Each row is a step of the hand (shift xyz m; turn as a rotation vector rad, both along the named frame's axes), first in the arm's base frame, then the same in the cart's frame.
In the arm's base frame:
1: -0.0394 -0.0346 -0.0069 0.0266 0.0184 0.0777
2: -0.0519 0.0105 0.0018 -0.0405 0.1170 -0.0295
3: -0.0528 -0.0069 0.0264 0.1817 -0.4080 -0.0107
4: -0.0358 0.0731 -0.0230 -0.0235 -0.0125 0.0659
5: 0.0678 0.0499 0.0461 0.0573 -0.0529 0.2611
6: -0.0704 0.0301 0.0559 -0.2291 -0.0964 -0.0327
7: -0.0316 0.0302 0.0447 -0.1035 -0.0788 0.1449
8: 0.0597 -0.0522 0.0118 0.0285 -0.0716 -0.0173
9: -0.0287 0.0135 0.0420 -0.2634 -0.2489 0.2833
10: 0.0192 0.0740 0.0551 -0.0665 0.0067 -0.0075
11: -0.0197 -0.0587 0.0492 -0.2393 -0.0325 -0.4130
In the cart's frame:
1: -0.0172 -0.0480 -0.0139 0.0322 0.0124 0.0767
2: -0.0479 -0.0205 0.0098 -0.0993 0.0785 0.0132
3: -0.0338 -0.0404 0.0275 0.3517 -0.2266 -0.1567
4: -0.0719 0.0443 0.0049 0.0031 -0.0374 0.0603
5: 0.0429 0.0674 0.0532 0.1389 -0.0684 0.2242
6: -0.0596 -0.0267 0.0688 -0.1503 -0.1965 -0.0407
7: -0.0302 -0.0028 0.0547 -0.0106 -0.1522 0.1210
8: 0.0785 -0.0118 -0.0110 0.0551 -0.0382 -0.0417
9: -0.0201 -0.0141 0.0465 -0.0241 -0.4075 0.2119
10: -0.0073 0.0581 0.0738 -0.0604 -0.0295 0.0011
11: 0.0252 -0.0689 0.0295 -0.2852 -0.0672 -0.3782

